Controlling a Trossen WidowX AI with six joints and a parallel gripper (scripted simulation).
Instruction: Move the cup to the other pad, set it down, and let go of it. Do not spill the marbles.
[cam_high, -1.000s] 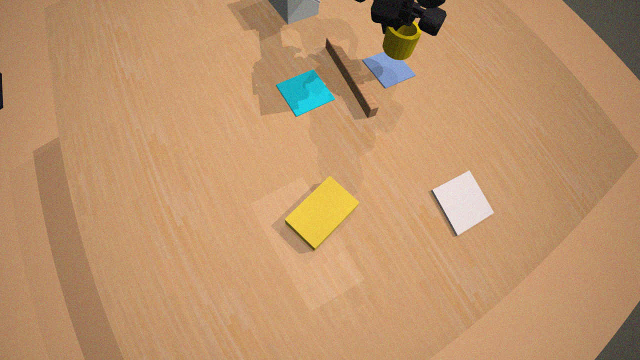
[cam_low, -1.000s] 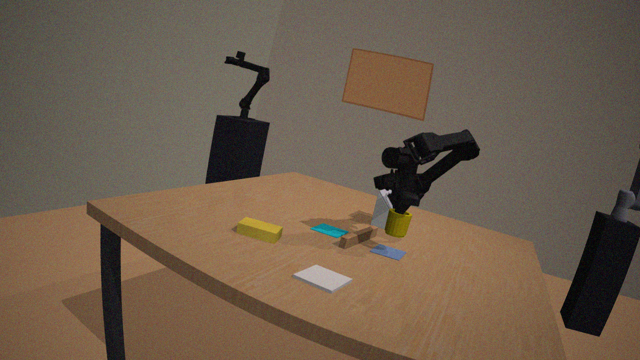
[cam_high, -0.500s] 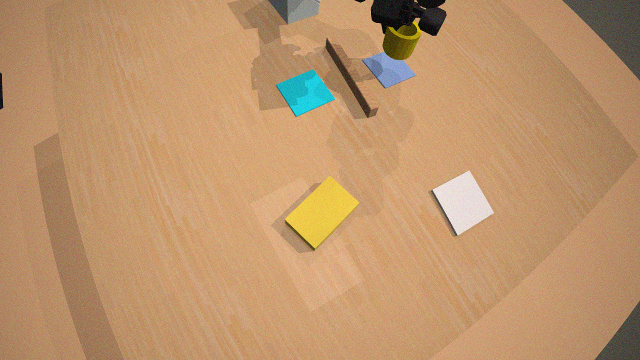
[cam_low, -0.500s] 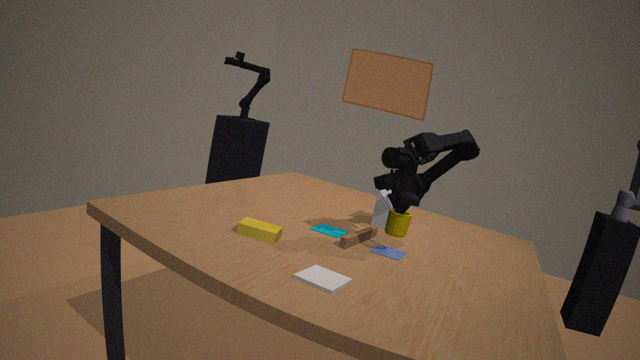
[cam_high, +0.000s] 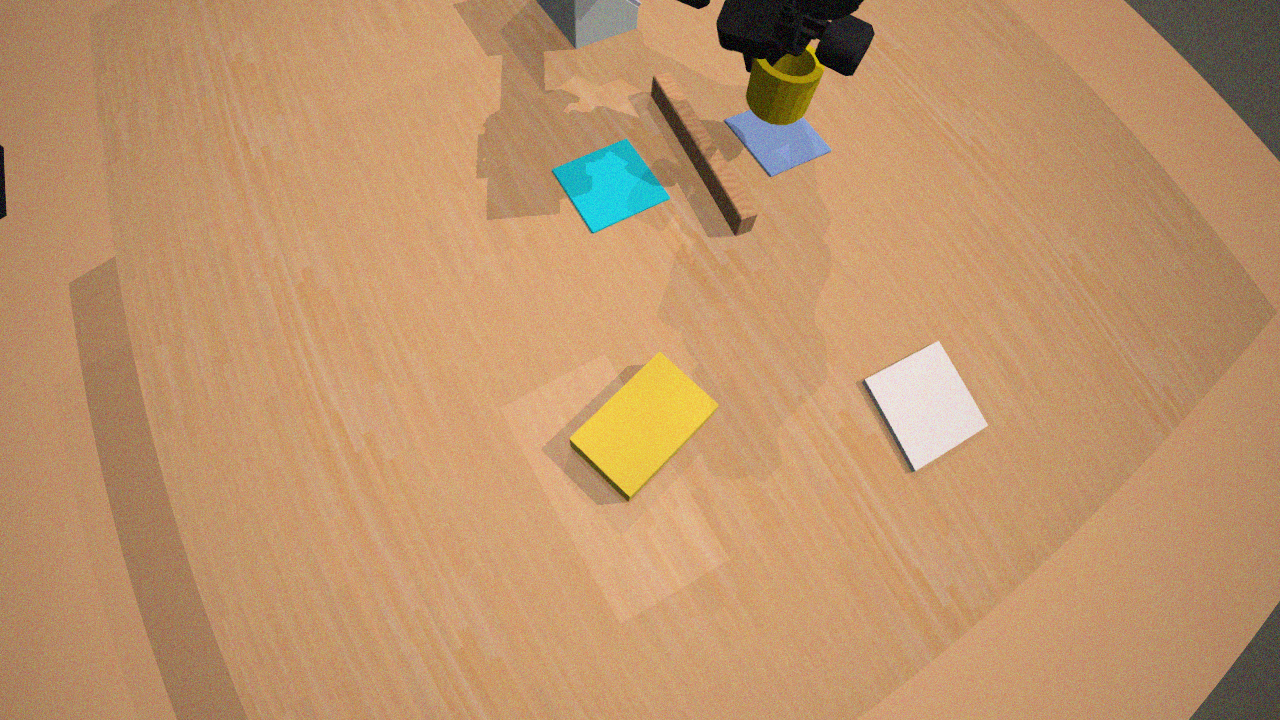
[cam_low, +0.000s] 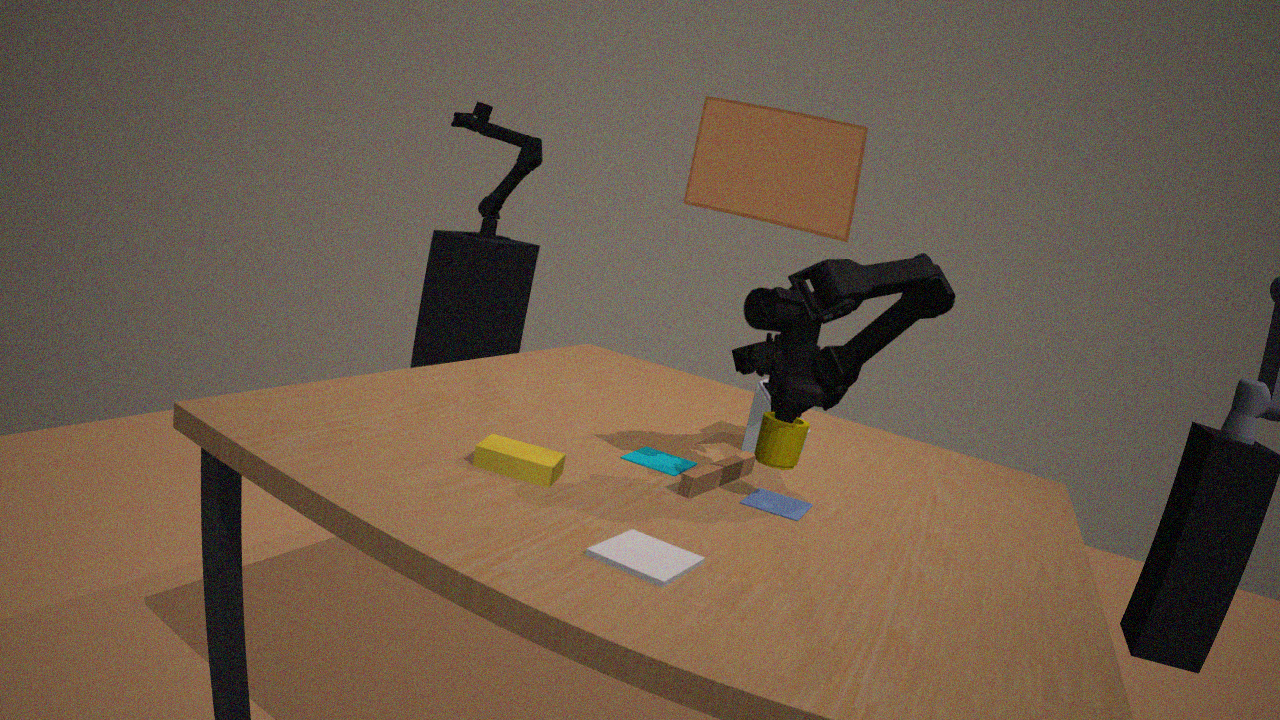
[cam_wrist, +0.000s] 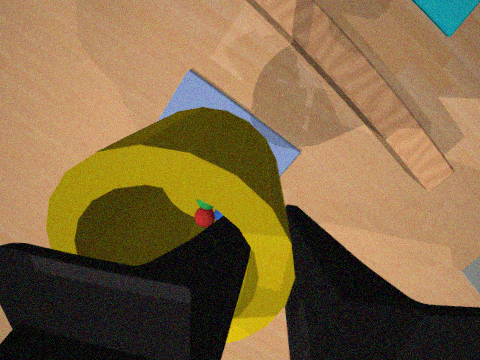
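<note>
Right now my gripper tip is 9 cm above the wooden bar, 7 cm to the left of it and 1 cm short of it. Round my gripper tip: yellow cup: 2 cm ahead, 1 cm to the left; periwinkle pad: 10 cm below, 4 cm to the left, 3 cm ahead; white slab: 36 cm ahead, 9 cm below, 3 cm to the right.
</note>
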